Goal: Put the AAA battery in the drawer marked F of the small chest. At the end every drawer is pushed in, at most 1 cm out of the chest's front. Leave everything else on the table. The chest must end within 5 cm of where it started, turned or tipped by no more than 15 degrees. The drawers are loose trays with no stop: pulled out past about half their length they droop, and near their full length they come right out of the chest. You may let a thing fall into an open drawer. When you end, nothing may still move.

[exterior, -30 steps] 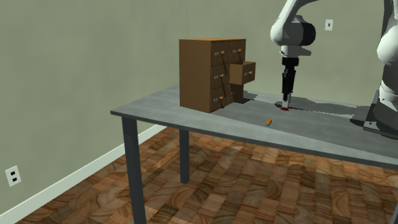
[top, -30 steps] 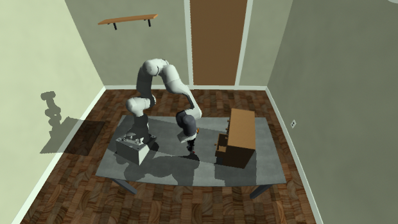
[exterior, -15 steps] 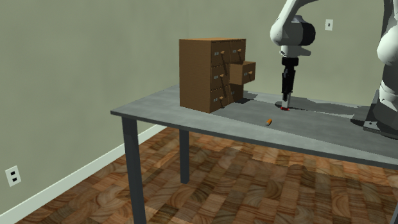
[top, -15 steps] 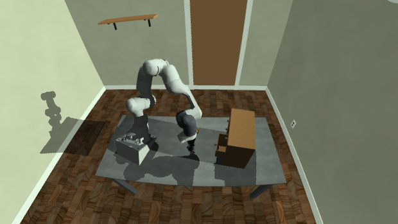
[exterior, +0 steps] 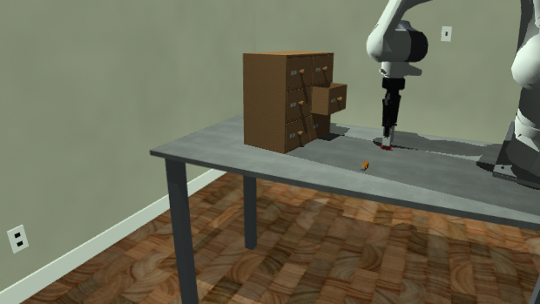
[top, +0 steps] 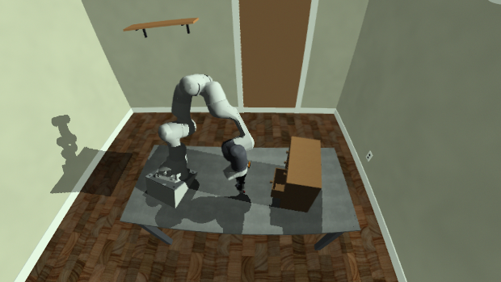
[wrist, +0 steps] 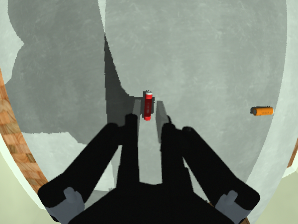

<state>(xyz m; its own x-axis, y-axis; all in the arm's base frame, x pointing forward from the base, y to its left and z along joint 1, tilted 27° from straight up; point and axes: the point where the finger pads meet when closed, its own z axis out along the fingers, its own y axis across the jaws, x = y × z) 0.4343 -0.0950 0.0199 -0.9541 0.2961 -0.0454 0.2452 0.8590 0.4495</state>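
Now: the small red object 5 cm below my hand. The rest, counted from my hand: orange AAA battery (5 cm ahead, 21 cm to the left, 4 cm below); drawer (27 cm ahead, 4 cm to the right, 8 cm above).
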